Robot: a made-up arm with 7 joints.
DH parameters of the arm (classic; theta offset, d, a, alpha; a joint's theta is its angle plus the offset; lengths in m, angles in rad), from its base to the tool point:
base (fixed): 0 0.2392 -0.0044 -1.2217
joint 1: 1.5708 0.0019 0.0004 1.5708
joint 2: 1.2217 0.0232 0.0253 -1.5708
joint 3: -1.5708 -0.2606 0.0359 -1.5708
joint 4: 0 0.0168 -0.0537 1.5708
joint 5: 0 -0.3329 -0.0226 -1.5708
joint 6: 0 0.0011 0.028 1.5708
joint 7: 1.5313 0 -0.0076 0
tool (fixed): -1.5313 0.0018 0 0
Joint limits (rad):
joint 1: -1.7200..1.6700
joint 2: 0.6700..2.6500
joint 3: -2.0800..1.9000
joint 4: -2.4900..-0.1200
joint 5: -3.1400..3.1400
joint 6: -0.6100..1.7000
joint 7: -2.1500..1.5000
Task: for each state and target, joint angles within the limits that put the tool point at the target. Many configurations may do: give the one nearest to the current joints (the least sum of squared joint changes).
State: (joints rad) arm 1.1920 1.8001 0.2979 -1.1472 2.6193 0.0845 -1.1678
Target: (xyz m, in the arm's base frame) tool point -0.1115 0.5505 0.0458
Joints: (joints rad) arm 1.0974 1.2728 0.0696 -0.8668 2.6188 0.2510 -1.1691
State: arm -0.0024 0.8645 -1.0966 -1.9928 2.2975 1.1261 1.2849
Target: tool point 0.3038 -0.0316 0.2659
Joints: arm -0.1372 0.8907 -0.1970 -2.4900 2.4555 1.3926 1.1332
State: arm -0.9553 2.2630 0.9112 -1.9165 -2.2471 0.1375 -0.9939
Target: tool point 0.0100 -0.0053 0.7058
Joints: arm -0.7067 2.1635 0.6965 -1.8344 -2.2455 0.1434 -0.9921
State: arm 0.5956 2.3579 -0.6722 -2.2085 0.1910 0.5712 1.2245
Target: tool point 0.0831 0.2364 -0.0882
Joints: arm 0.6720 1.7137 -0.7529 -2.0004 0.1900 0.7167 1.2315
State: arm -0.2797 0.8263 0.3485 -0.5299 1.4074 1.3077 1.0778
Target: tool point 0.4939 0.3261 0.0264
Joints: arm -0.5806 0.6700 0.1040 -0.6776 1.4097 1.3539 1.0793
